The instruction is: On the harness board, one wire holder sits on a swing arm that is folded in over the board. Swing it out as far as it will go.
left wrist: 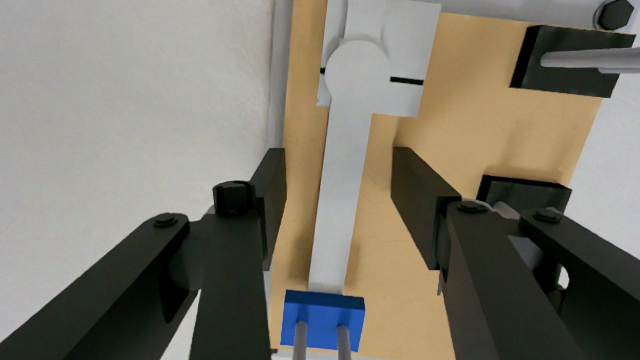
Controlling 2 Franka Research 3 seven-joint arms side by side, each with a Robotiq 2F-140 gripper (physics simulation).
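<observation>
The swing arm is a flat light-grey bar lying over the tan harness board. Its round pivot end sits on a light-grey plate with black marks, near the top of the view. At its other end, near the bottom, is a blue wire holder with two grey pegs. My left gripper is open, with one finger on each side of the bar and a gap on both sides; nothing is between the fingertips in contact. My right gripper does not show in this view.
A black wire holder with grey pegs stands at the board's upper right. Another black holder is below it, partly hidden behind the right-hand finger. A dark hexagonal bolt head is at the top right corner. A grey frame edge runs along the board's left side.
</observation>
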